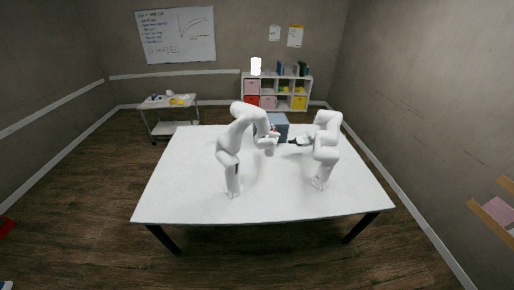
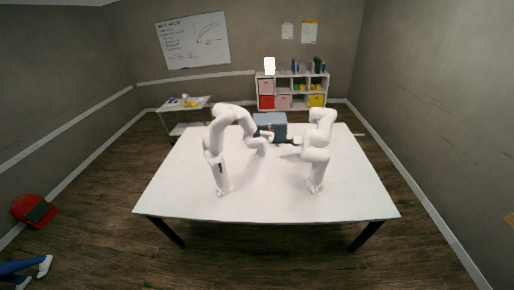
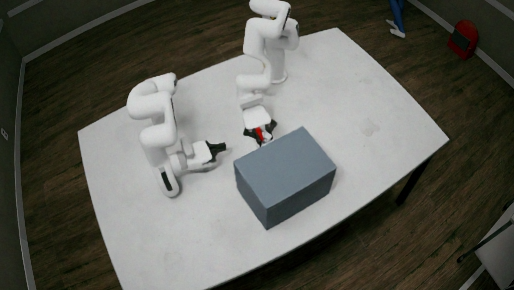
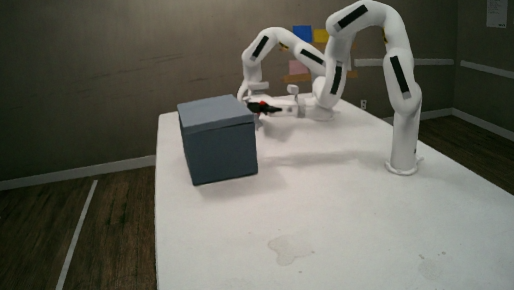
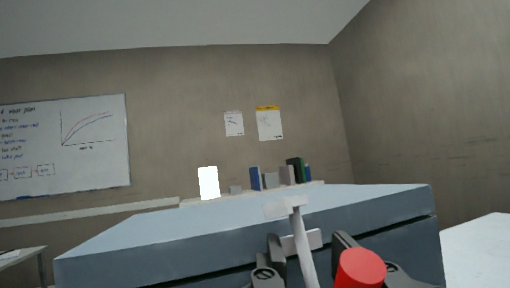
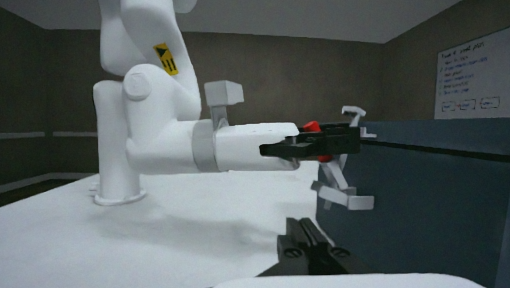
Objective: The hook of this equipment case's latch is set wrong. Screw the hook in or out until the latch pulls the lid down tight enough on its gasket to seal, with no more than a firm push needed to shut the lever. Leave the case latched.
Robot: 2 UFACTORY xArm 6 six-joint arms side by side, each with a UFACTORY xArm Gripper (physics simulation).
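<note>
The blue-grey case stands at the table's far side, a dark gap under its lid. The latch's white hook head stands above the small lid keeper. The lever's red handle is raised beside the left gripper's fingers. My left gripper is partly open, its fingers either side of the hook's rod with gaps showing. The lever's contact with the fingers is unclear. My right gripper is shut, empty, right of the latch.
The latch's lower bracket juts from the case front below the left fingers. The left arm reaches over the white table; the right arm stands to its right. A shelf unit and a cart stand beyond the table.
</note>
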